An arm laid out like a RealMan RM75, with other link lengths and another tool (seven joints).
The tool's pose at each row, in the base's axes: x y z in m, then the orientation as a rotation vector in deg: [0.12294 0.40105 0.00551 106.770 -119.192 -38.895]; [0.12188 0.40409 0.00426 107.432 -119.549 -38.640]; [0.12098 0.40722 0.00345 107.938 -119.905 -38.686]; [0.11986 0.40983 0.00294 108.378 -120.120 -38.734]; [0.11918 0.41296 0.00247 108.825 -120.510 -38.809]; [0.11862 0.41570 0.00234 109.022 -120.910 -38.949]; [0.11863 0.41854 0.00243 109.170 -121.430 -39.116]
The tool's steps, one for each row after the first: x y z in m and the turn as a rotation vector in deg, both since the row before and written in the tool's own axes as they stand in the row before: [-0.00271 0.00047 0.00209 0.614 -0.226 -0.280]; [-0.00286 0.00057 0.00166 0.432 -0.365 -0.223]; [-0.00235 0.00088 0.00142 0.317 -0.269 -0.222]; [-0.00292 0.00054 0.00128 0.414 -0.386 -0.179]; [-0.00260 0.00058 0.00088 0.280 -0.361 -0.027]; [-0.00280 0.00019 0.00046 0.319 -0.430 0.034]
